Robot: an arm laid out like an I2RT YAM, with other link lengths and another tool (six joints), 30 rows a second.
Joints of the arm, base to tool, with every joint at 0 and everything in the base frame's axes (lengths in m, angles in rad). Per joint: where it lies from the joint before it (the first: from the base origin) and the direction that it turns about. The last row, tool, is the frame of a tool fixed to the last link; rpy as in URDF.
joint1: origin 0.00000 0.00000 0.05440 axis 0 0 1
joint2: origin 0.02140 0.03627 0.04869 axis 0 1 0
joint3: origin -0.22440 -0.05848 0.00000 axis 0 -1 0
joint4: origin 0.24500 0.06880 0.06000 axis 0 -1 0
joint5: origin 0.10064 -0.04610 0.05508 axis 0 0 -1
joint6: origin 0.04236 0.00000 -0.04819 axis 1 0 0
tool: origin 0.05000 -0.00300 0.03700 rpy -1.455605 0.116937 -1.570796
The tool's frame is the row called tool.
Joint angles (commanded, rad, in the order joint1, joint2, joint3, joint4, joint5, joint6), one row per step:
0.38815, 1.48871, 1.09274, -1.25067, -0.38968, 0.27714
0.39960, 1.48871, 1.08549, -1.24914, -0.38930, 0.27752
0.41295, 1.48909, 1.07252, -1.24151, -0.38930, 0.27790
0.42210, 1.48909, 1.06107, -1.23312, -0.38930, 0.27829
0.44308, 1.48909, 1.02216, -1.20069, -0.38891, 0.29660
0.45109, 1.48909, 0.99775, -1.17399, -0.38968, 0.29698
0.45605, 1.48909, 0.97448, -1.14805, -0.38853, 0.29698
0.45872, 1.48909, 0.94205, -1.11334, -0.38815, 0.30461
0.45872, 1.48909, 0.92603, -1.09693, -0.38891, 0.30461
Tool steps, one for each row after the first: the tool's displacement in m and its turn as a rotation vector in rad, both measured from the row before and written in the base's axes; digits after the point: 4 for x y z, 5 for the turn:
-0.0028, 0.0023, -0.0020, -0.00263, 0.00526, 0.01113
-0.0032, 0.0026, -0.0035, -0.00234, 0.00538, 0.01300
-0.0022, 0.0018, -0.0029, -0.00133, 0.00292, 0.00879
-0.0058, 0.0030, -0.0100, -0.00742, 0.01136, 0.00415
-0.0020, 0.0015, -0.0059, 0.00159, -0.00162, 0.00759
-0.0015, 0.0006, -0.0056, 0.00014, -0.00290, 0.00507
-0.0021, -0.0005, -0.0079, -0.00118, 0.00010, -0.00433
-0.0011, -0.0005, -0.0038, 0.00085, -0.00001, -0.00007

